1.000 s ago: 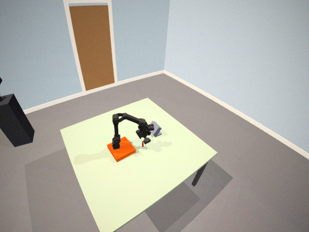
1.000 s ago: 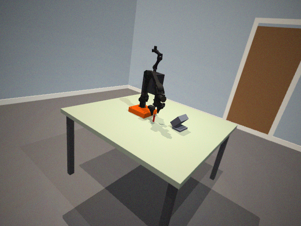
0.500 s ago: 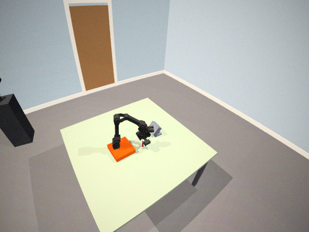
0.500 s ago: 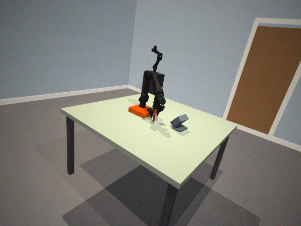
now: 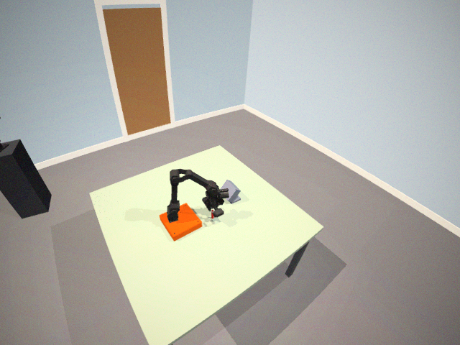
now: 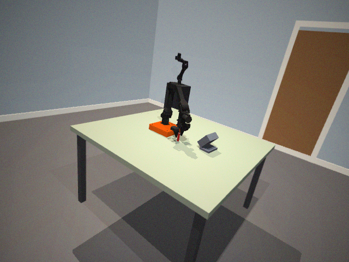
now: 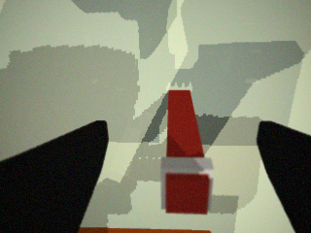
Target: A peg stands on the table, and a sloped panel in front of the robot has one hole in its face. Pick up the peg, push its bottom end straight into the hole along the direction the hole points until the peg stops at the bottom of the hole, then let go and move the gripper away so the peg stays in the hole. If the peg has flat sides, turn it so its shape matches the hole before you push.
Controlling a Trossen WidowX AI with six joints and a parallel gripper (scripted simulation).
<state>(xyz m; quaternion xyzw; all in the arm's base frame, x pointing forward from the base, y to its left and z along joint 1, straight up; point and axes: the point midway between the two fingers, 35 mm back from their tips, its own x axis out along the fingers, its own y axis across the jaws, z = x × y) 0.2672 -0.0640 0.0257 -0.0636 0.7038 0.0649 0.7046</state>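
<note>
Right now the grey sloped panel is 200 mm ahead of my gripper tip, 130 mm to the left of it and 30 mm above it. From my gripper tip the other things lie so: red square peg: 20 mm above.
</note>
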